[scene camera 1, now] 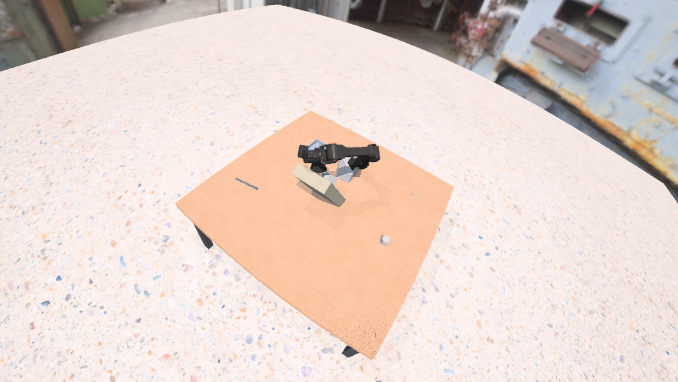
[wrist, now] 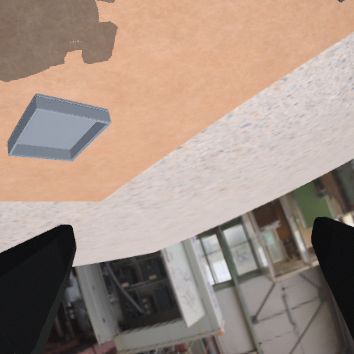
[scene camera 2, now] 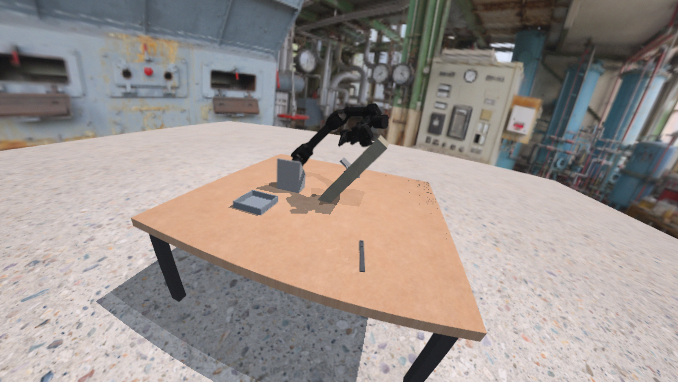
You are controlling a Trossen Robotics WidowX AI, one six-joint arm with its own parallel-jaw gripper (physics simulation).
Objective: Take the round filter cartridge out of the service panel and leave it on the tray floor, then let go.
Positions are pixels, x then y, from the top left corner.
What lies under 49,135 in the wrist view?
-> A grey tray.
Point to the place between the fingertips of the gripper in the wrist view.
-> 196,235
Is the gripper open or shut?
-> Open.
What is the gripper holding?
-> Nothing.
